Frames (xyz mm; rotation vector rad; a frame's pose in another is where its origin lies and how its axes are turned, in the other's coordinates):
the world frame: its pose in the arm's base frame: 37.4 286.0 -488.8 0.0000 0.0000 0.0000
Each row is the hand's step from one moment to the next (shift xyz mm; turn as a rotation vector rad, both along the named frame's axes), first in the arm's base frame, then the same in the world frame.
Working: the arm's base frame: its pose in the world frame: -37.4 -286.0 488.8 0.0000 0.0000 0.0000

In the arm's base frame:
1: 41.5 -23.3 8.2 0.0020 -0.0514 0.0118
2: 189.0 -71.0 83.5 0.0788 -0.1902 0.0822
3: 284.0 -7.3 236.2 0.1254 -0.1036 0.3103
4: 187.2 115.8 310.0 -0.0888 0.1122 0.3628
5: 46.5 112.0 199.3 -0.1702 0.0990 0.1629
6: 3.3 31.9 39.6 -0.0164 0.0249 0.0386
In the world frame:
1: 41.5 -23.3 8.2 0.0020 -0.0514 0.0118
2: 189.0 -71.0 83.5 0.0788 -0.1902 0.0822
3: 284.0 -7.3 236.2 0.1254 -0.1036 0.3103
4: 187.2 115.8 310.0 -0.0888 0.1122 0.3628
5: 46.5 112.0 199.3 -0.1702 0.0990 0.1629
6: 3.3 31.9 39.6 -0.0164 0.0249 0.0386

